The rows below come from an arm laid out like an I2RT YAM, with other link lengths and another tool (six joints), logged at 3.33 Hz.
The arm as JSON. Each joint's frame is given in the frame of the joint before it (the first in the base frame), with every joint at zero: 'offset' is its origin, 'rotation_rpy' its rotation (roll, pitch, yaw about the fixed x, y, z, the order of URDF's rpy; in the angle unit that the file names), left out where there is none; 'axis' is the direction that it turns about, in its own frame. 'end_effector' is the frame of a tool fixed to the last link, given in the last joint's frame.
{
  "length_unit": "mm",
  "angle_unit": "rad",
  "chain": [
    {
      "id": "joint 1",
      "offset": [
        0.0,
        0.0,
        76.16
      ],
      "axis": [
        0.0,
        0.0,
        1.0
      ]
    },
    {
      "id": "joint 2",
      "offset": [
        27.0,
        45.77,
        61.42
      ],
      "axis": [
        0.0,
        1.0,
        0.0
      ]
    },
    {
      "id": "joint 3",
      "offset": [
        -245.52,
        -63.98,
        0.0
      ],
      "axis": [
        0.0,
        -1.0,
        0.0
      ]
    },
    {
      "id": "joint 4",
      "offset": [
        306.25,
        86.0,
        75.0
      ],
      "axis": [
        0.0,
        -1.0,
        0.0
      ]
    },
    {
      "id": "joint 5",
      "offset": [
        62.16,
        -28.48,
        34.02
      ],
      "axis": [
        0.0,
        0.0,
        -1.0
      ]
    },
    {
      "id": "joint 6",
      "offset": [
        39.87,
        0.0,
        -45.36
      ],
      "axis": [
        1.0,
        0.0,
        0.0
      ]
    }
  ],
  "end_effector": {
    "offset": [
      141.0,
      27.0,
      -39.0
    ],
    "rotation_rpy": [
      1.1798,
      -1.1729,
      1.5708
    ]
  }
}
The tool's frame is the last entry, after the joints.
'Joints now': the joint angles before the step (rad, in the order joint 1, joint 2, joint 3, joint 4, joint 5, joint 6). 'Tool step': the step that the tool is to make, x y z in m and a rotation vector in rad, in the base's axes. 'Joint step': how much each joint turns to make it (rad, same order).
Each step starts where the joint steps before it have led.
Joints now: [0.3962, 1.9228, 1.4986, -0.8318, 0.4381, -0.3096]
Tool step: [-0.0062, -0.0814, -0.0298, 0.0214, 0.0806, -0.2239]
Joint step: [-0.1965, -0.0001, -0.0864, -0.0015, -0.0351, 0.0419]
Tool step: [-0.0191, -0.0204, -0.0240, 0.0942, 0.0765, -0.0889]
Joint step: [-0.0897, 0.0003, -0.0648, -0.0031, -0.1030, 0.0207]
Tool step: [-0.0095, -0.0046, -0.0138, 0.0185, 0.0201, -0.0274]
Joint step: [-0.0194, 0.0000, -0.0455, 0.0241, -0.0190, 0.0114]
